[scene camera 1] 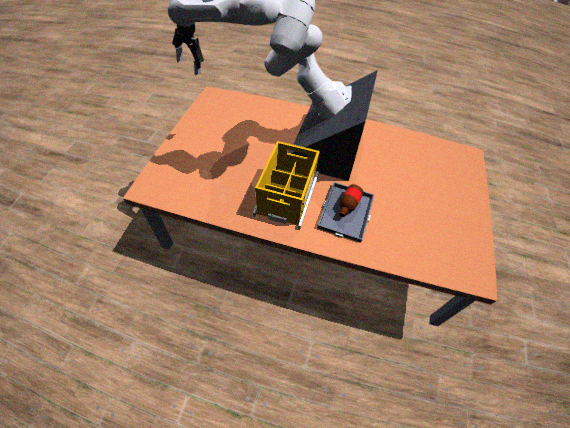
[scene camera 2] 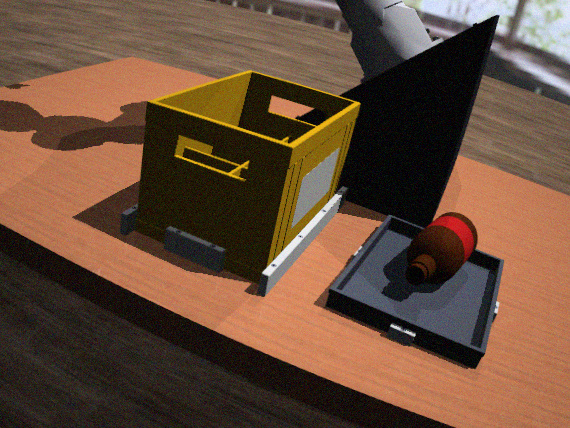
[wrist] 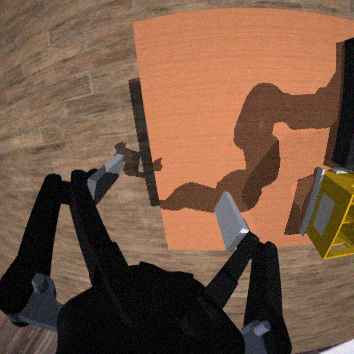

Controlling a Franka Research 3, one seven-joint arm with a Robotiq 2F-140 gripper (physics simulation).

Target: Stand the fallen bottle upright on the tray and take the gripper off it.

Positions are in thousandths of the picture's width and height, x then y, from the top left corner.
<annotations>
A brown bottle (scene camera 2: 762, 599) is 69 cm from the lens. A grey rail (scene camera 2: 475, 646) is 62 cm from the lens. The marked spots on the grey rail and the brown bottle are 21 cm apart.
</annotations>
